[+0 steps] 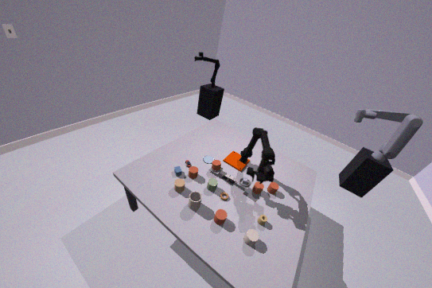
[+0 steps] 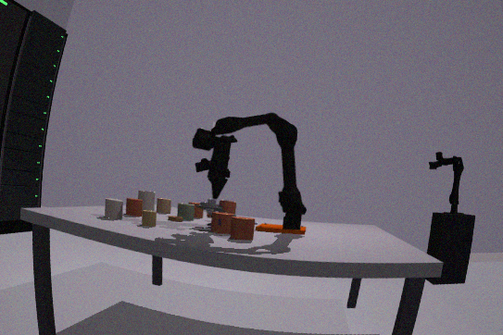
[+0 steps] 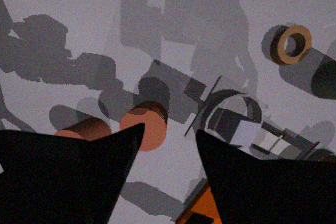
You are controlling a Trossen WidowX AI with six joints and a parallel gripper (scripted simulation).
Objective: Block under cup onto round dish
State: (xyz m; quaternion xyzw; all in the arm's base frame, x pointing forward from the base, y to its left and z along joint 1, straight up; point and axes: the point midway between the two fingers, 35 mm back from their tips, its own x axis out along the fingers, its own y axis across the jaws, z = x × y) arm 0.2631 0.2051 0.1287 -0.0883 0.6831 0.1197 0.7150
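Now: the grey block 3 cm ahead of my gripper tip, 8 cm to the right of it and 2 cm below it. Also, from my gripper tip: balance 3 cm ahead, 20 cm to the right, 9 cm below; pale round dish 5 cm behind, 45 cm to the right, 11 cm below; balance beam 3 cm ahead, 20 cm to the right, 7 cm below.
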